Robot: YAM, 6 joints.
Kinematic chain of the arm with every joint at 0, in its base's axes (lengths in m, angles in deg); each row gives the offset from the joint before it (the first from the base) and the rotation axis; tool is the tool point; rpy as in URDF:
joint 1: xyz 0 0 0.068 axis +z
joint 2: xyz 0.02 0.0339 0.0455 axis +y
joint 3: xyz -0.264 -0.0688 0 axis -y
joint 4: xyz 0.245 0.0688 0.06 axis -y
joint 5: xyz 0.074 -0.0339 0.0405 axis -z
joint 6: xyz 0.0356 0 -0.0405 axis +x
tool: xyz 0 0 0 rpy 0 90 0
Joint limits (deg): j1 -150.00..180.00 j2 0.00..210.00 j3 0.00..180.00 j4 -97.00..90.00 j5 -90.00..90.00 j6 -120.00..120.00
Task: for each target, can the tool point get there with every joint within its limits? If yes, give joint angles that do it. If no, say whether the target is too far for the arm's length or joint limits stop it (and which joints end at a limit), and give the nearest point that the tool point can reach.
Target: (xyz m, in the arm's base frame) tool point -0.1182 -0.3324 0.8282
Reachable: no: too far | nearest point -0.0952 -0.2678 0.6808 | short by 0.163 m
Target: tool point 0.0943 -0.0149 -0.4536
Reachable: no: joint limits stop it (at a limit: joint 2) | nearest point 0.1269 -0.0201 -0.3598 | short by 0.099 m
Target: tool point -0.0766 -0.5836 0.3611
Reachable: yes | joints -98.58 148.99 153.72 12.33 -18.53 91.69
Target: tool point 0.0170 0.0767 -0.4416
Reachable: no: joint limits stop it (at a limit: joint 2) | nearest point 0.0246 0.1110 -0.3542 | short by 0.094 m
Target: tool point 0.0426 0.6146 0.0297
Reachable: yes | joints 83.11 181.08 149.84 29.33 -61.89 40.94
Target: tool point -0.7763 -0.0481 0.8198
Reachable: no: too far | nearest point -0.4772 -0.0038 0.5405 | short by 0.412 m
